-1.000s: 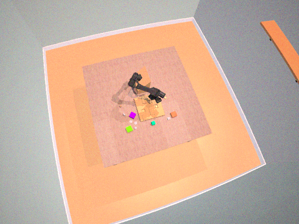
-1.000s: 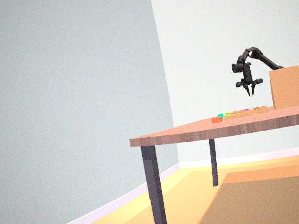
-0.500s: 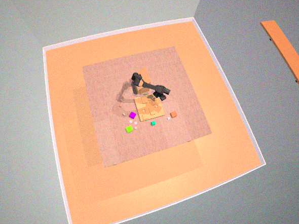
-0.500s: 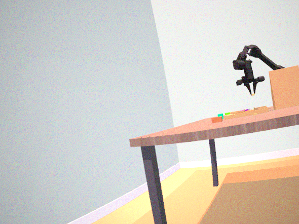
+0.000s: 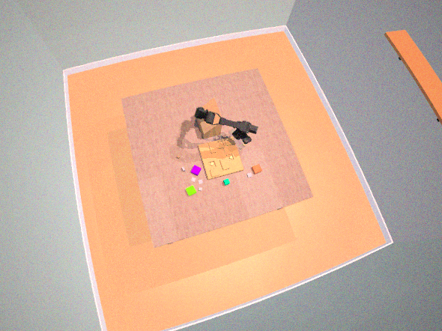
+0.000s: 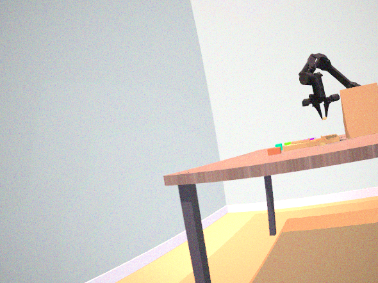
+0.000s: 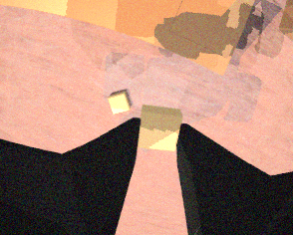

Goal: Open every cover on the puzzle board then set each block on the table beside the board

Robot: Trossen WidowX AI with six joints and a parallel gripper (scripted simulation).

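The magenta block lies 8 cm ahead of my gripper tip, 41 cm to the right of it and 11 cm below it. The rest, counted from my gripper tip: orange block: 27 cm ahead, 3 cm to the left, 11 cm below; lime green block: 22 cm ahead, 51 cm to the right, 11 cm below; teal block: 27 cm ahead, 24 cm to the right, 10 cm below.
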